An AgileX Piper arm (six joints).
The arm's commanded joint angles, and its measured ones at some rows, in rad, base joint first. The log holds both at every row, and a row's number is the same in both.
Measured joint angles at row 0:
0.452 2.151 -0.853 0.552 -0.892 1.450
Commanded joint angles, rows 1 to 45:
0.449 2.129 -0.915 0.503 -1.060 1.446
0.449 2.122 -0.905 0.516 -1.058 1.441
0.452 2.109 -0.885 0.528 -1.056 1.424
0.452 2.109 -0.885 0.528 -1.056 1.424
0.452 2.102 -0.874 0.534 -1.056 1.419
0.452 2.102 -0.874 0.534 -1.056 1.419
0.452 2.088 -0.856 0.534 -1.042 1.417
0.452 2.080 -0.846 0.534 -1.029 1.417
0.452 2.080 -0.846 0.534 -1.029 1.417
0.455 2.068 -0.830 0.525 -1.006 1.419
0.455 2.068 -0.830 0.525 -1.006 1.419
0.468 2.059 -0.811 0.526 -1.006 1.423
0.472 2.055 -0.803 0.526 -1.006 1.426
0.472 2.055 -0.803 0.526 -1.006 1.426
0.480 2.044 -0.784 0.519 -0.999 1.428
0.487 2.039 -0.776 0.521 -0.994 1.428
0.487 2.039 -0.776 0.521 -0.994 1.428
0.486 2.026 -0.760 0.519 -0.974 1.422
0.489 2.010 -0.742 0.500 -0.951 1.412
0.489 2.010 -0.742 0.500 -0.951 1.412
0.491 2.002 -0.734 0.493 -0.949 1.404
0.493 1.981 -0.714 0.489 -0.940 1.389
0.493 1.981 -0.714 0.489 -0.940 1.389
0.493 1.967 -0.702 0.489 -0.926 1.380
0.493 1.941 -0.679 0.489 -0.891 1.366
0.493 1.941 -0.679 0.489 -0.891 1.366
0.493 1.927 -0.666 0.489 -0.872 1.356
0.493 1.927 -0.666 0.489 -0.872 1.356
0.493 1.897 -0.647 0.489 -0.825 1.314
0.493 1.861 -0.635 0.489 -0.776 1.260
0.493 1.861 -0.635 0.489 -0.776 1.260
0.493 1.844 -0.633 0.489 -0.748 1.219
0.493 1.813 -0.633 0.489 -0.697 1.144
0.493 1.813 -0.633 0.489 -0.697 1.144
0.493 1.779 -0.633 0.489 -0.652 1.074
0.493 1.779 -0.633 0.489 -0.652 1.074
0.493 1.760 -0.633 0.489 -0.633 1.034
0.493 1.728 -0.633 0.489 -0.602 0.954
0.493 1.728 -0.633 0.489 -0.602 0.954
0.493 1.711 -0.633 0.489 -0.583 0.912
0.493 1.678 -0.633 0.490 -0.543 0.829
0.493 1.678 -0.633 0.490 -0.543 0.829
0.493 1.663 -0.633 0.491 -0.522 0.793
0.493 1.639 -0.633 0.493 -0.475 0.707
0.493 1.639 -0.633 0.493 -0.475 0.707
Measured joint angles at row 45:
0.488 1.678 -0.634 0.502 -0.542 0.838
